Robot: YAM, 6 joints.
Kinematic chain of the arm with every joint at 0, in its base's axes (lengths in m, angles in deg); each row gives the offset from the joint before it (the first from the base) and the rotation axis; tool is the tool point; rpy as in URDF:
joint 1: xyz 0 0 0.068 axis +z
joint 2: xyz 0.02 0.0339 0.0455 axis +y
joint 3: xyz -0.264 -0.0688 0 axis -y
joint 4: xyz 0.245 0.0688 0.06 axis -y
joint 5: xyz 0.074 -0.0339 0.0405 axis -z
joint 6: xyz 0.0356 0 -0.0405 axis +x
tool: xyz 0 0 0 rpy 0 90 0
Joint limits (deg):
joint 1: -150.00..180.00
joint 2: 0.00..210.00
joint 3: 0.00..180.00
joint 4: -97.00..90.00
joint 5: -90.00..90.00
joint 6: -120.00..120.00
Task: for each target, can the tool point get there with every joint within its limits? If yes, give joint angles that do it. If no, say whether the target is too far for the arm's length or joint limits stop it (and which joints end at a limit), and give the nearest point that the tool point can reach.
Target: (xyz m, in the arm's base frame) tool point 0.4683 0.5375 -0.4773
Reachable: no: too far | nearest point 0.3324 0.3815 -0.2728 | short by 0.291 m
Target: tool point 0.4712 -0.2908 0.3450
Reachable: yes | joints -34.68 141.13 129.27 49.20 -54.36 -50.26
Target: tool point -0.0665 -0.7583 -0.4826
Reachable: no: too far | nearest point -0.0452 -0.5149 -0.2614 | short by 0.330 m
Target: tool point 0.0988 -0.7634 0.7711
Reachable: no: too far | nearest point 0.0630 -0.4865 0.5262 | short by 0.371 m
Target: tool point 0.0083 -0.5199 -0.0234
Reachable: yes | joints -92.83 182.00 158.16 -75.23 -72.62 91.92
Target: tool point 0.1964 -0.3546 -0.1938
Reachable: yes | joints -57.58 183.18 117.45 -44.36 43.01 -78.59
